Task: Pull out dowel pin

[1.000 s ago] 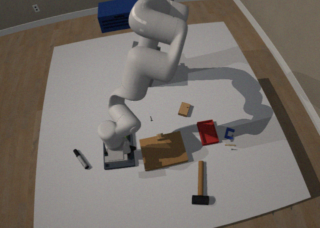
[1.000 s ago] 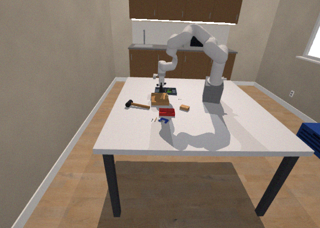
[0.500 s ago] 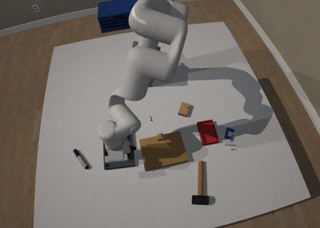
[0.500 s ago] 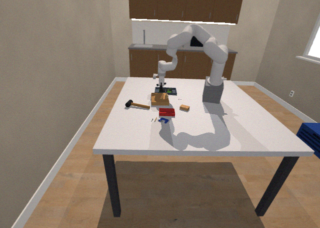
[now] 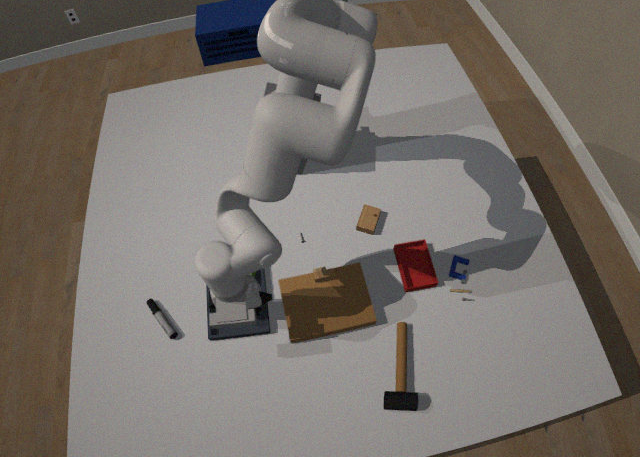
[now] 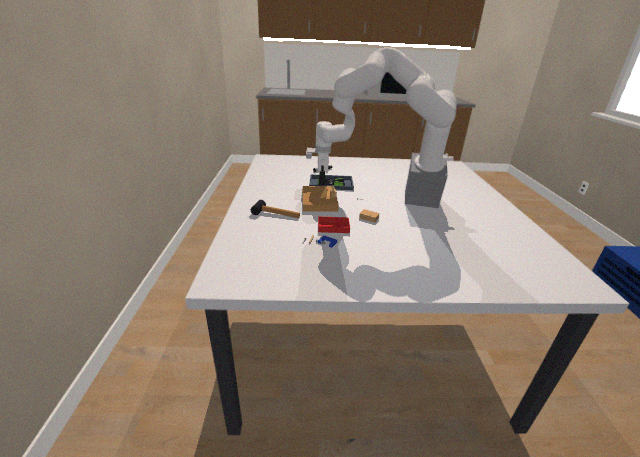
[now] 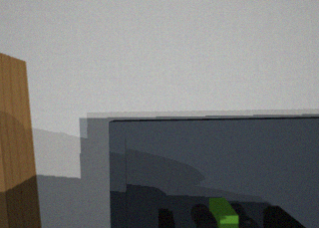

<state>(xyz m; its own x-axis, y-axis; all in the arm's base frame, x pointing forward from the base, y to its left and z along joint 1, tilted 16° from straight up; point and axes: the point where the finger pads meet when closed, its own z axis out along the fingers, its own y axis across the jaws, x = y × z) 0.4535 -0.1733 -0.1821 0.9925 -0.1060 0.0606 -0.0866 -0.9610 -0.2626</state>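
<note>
My gripper is now 50 mm past the grey tray, 20 mm to the left of it and 10 mm above it. Round my hand: red box (430 mm to the left, 20 mm below, 10 mm behind); small wooden block (200 mm to the left, 30 mm behind, 20 mm above); dowel pin (200 mm to the left, 30 mm behind, 30 mm above).
</note>
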